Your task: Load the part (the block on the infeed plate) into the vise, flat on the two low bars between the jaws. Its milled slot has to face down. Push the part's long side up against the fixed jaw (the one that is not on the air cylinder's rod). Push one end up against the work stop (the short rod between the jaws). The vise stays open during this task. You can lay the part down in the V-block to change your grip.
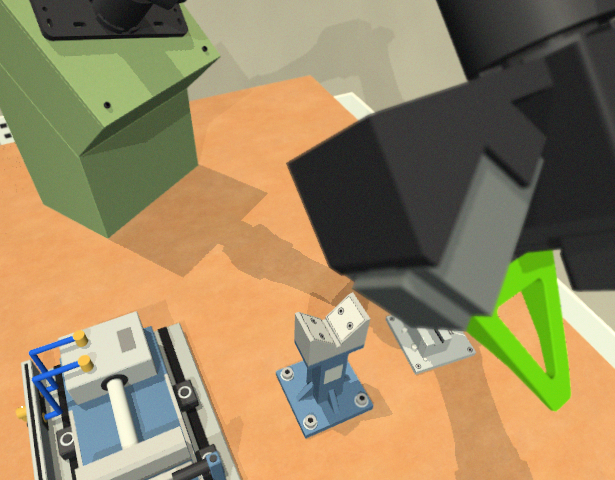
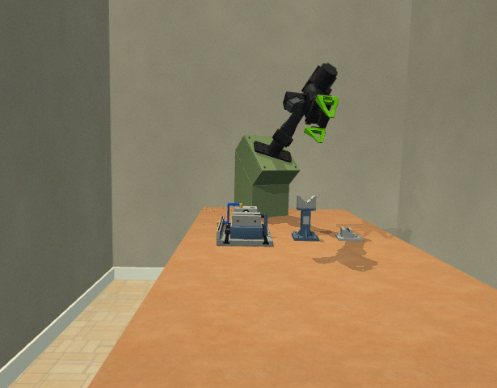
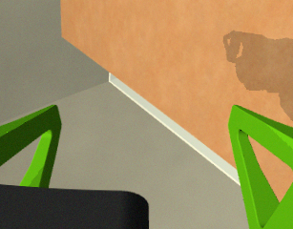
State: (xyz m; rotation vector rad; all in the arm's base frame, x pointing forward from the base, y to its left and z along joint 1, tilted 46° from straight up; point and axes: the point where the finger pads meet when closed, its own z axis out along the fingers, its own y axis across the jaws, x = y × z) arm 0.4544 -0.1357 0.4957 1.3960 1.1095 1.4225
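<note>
Now: hand 360 mm above the grey part, 230 mm past it and 170 mm to the right of it. The rest, counted from my hand: fixed jaw 310 mm below, 210 mm to the right, 160 mm behind; then moving jaw 310 mm below, 230 mm behind, 210 mm to the right; then work stop 300 mm below, 190 mm behind, 170 mm to the right.
</note>
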